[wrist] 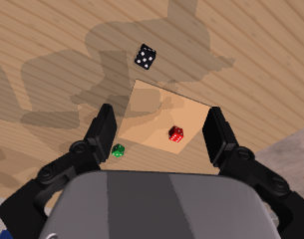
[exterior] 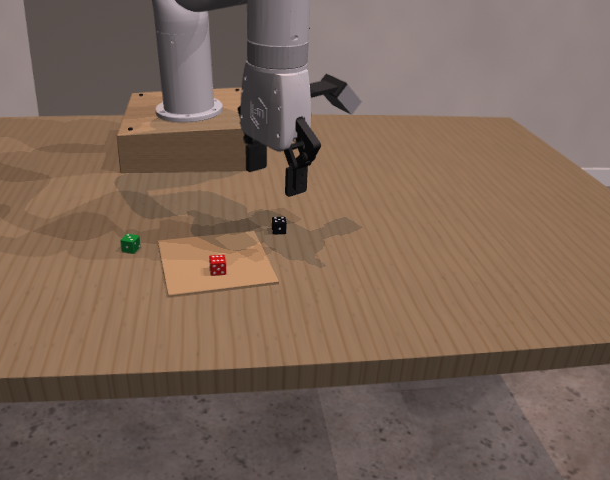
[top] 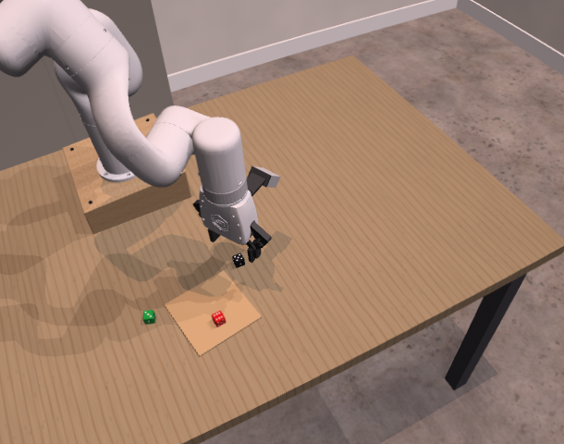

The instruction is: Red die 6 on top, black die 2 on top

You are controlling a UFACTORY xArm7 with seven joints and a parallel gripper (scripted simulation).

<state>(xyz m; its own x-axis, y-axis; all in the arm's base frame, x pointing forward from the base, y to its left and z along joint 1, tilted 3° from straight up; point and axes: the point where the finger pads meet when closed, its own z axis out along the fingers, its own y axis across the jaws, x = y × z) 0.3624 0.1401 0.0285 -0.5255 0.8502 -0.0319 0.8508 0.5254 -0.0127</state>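
Right now my hand is 90 mm above the black die, 30 mm past it and 10 mm to the right of it. The rest, counted from my hand: red die 90 mm below, 90 mm ahead, 80 mm to the right; then tan mat 100 mm below, 80 mm to the right, 60 mm ahead; then green die 200 mm to the right, 90 mm below, 20 mm ahead.
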